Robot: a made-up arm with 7 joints. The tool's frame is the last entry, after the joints.
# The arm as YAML. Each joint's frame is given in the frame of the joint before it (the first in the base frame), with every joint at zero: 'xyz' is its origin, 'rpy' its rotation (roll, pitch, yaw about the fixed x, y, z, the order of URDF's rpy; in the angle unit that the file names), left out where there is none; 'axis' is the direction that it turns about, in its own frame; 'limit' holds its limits. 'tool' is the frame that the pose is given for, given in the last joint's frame.
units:
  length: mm
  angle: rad
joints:
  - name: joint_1
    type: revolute
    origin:
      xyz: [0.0, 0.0, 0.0]
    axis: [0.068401, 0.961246, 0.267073]
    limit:
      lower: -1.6
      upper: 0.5
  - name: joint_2
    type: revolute
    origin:
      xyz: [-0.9, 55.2, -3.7]
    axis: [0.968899, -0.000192, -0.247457]
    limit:
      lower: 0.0
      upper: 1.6
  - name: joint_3
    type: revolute
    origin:
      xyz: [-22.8, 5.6, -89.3]
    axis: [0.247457, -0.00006, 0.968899]
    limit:
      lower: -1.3
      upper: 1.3
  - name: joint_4
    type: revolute
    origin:
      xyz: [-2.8, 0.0, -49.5]
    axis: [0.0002, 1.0, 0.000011]
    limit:
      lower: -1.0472
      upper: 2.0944
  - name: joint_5
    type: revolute
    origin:
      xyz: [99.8, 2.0, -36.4]
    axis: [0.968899, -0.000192, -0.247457]
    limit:
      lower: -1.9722
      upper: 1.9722
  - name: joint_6
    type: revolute
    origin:
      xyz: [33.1, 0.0, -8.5]
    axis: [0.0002, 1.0, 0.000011]
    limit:
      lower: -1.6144
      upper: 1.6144
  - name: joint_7
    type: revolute
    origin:
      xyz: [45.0, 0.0, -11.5]
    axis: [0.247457, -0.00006, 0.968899]
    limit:
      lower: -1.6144
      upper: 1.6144
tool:
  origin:
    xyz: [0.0, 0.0, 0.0]
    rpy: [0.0, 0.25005, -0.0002]
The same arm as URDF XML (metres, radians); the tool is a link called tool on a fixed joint. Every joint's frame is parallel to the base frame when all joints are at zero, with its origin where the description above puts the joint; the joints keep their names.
<robot name="arm">
  <joint name="joint_1" type="revolute">
    <parent link="base"/>
    <child link="link1"/>
    <origin xyz="0 0 0" rpy="0 0 0"/>
    <axis xyz="0.068403 0.961235 0.26711"/>
    <limit lower="-1.6" upper="0.5"/>
  </joint>
  <joint name="joint_2" type="revolute">
    <parent link="link1"/>
    <child link="link2"/>
    <origin xyz="-0.0009 0.0552 -0.0037" rpy="0 0 0"/>
    <axis xyz="0.968889 -0.0002 -0.247497"/>
    <limit lower="0" upper="1.6"/>
  </joint>
  <joint name="joint_3" type="revolute">
    <parent link="link2"/>
    <child link="link3"/>
    <origin xyz="-0.0228 0.0056 -0.0893" rpy="0 0 0"/>
    <axis xyz="0.247497 -0.0001 0.968889"/>
    <limit lower="-1.3" upper="1.3"/>
  </joint>
  <joint name="joint_4" type="revolute">
    <parent link="link3"/>
    <child link="link4"/>
    <origin xyz="-0.0028 0 -0.0495" rpy="0 0 0"/>
    <axis xyz="0.0002 1 0"/>
    <limit lower="-1.0472" upper="2.0944"/>
  </joint>
  <joint name="joint_5" type="revolute">
    <parent link="link4"/>
    <child link="link5"/>
    <origin xyz="0.0998 0.002 -0.0364" rpy="0 0 0"/>
    <axis xyz="0.968889 -0.0002 -0.247497"/>
    <limit lower="-1.9722" upper="1.9722"/>
  </joint>
  <joint name="joint_6" type="revolute">
    <parent link="link5"/>
    <child link="link6"/>
    <origin xyz="0.0331 0 -0.0085" rpy="0 0 0"/>
    <axis xyz="0.0002 1 0"/>
    <limit lower="-1.6144" upper="1.6144"/>
  </joint>
  <joint name="joint_7" type="revolute">
    <parent link="link6"/>
    <child link="link7"/>
    <origin xyz="0.045 0 -0.0115" rpy="0 0 0"/>
    <axis xyz="0.247497 -0.0001 0.968889"/>
    <limit lower="-1.6144" upper="1.6144"/>
  </joint>
  <joint name="tool_joint" type="fixed">
    <parent link="link7"/>
    <child link="tool"/>
    <origin xyz="0 0 0" rpy="0 0.25 -0.0002"/>
  </joint>
  <link name="base"/>
  <link name="link1"/>
  <link name="link2"/>
  <link name="link3"/>
  <link name="link4"/>
  <link name="link5"/>
  <link name="link6"/>
  <link name="link7"/>
  <link name="tool"/>
</robot>

